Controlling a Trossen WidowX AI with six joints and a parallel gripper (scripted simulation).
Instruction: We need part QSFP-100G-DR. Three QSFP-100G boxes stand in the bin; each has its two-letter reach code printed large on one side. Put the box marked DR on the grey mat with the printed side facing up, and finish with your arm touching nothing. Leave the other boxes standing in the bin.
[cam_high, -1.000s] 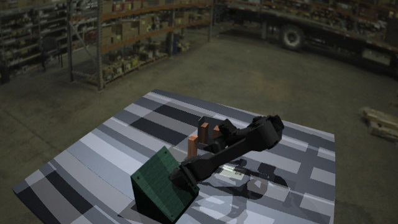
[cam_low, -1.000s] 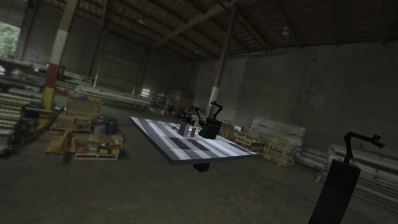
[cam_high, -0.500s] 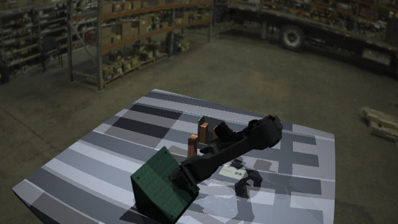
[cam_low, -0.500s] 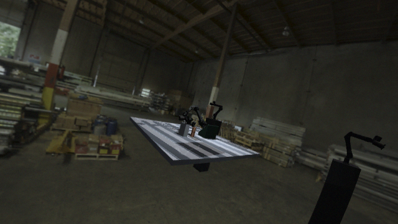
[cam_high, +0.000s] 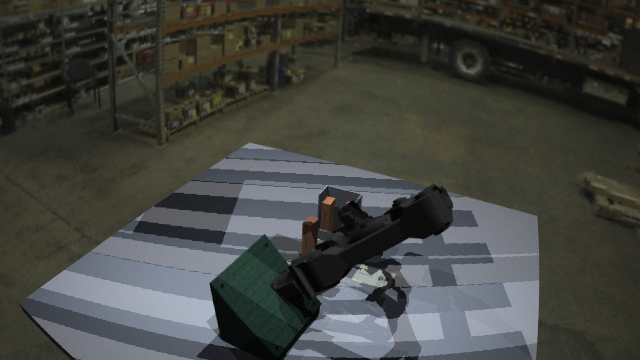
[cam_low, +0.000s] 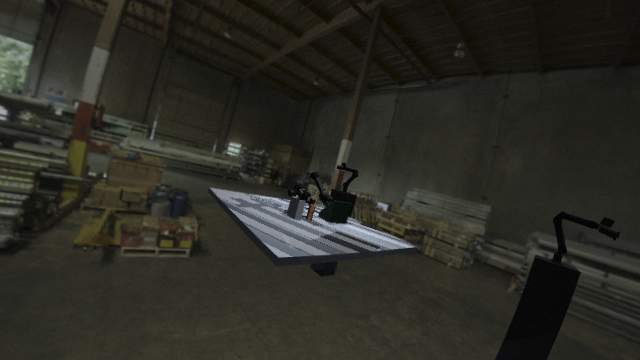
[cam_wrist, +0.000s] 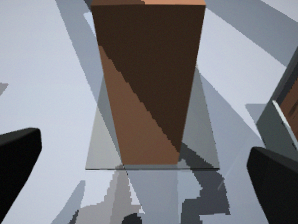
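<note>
Now: the grey mat 1 cm ahead of my gripper tip, 10 cm to the left of it and 7 cm below it. Round my gripper tip: white card 15 cm to the right, 7 cm below.
</note>
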